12 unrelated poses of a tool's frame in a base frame.
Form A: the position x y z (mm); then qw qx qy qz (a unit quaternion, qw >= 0).
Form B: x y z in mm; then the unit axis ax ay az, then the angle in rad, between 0 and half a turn. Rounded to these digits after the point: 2 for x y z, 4 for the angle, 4 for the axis.
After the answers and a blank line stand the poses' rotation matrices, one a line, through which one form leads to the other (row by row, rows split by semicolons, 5 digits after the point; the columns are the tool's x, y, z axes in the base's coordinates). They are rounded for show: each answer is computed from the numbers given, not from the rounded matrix.
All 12 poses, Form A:
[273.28 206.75 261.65 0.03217 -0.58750 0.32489 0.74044]
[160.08 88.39 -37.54 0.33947 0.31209 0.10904 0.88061]
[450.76 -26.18 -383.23 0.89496 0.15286 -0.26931 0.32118]
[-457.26 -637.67 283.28 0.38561 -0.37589 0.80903 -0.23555]
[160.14 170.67 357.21 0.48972 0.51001 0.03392 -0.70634]
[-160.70 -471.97 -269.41 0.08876 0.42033 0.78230 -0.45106]
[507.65 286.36 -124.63 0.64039 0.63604 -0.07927 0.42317]
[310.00 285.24 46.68 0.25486 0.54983 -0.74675 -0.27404]
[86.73 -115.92 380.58 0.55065 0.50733 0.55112 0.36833]
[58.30 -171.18 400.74 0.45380 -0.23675 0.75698 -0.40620]
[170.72 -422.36 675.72 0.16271 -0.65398 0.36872 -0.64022]
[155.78 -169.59 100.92 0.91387 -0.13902 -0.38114 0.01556]
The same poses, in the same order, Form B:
[273.28 206.75 261.65 -0.5878 0.3251 0.7408 3.0772]
[160.08 88.39 -37.54 0.3318 0.1159 0.9362 2.4489]
[450.76 -26.18 -383.23 0.3426 -0.6036 0.7199 0.9249]
[-457.26 -637.67 283.28 -0.4074 0.8768 -0.2553 2.3499]
[160.14 170.67 357.21 0.5850 0.0389 -0.8101 2.1181]
[-160.70 -471.97 -269.41 0.4220 0.7854 -0.4528 2.9638]
[507.65 286.36 -124.63 0.8281 -0.1032 0.5510 1.7516]
[310.00 285.24 46.68 0.5686 -0.7723 -0.2834 2.6262]
[86.73 -115.92 380.58 0.6078 0.6602 0.4413 1.9753]
[58.30 -171.18 400.74 -0.2657 0.8495 -0.4558 2.1995]
[170.72 -422.36 675.72 -0.6628 0.3737 -0.6489 2.8147]
[155.78 -169.59 100.92 -0.3424 -0.9388 0.0383 0.8361]

-0.30761 -0.42939 -0.84912; -0.33411 -0.78682 0.51892; -0.89092 0.44333 0.09858
-0.57472 -0.52982 0.62369; 0.66594 -0.74574 -0.01985; 0.47563 0.40393 0.78142
0.64863 -0.65722 -0.38385; 0.49255 0.74696 -0.44660; 0.58023 0.10061 0.80821
-0.42002 -0.42655 0.80102; -0.78987 0.60645 -0.09124; -0.44686 -0.67103 -0.59164
-0.00013 0.72641 -0.68726; -0.65722 -0.51805 -0.54744; -0.75370 0.45160 0.47748
-0.63089 0.73772 -0.24031; 0.57757 0.23974 -0.78034; -0.51806 -0.63111 -0.57733
0.62929 -0.64282 0.43678; 0.44115 -0.16724 -0.88171; 0.63983 0.74754 0.17834
-0.26547 -0.68149 -0.68198; -0.96085 0.24518 0.12902; 0.07928 0.68954 -0.71990
0.12120 0.15356 0.98068; 0.96484 0.21390 -0.15273; -0.23322 0.96471 -0.12223
-0.47603 0.01024 0.87937; -0.72710 0.55790 -0.40010; -0.49470 -0.82984 -0.25814
-0.09167 -0.27393 0.95737; -0.69061 -0.67514 -0.25931; 0.71739 -0.68494 -0.12729
0.70898 0.07753 -0.70095; 0.13441 0.96086 0.24223; 0.69230 -0.26595 0.67081

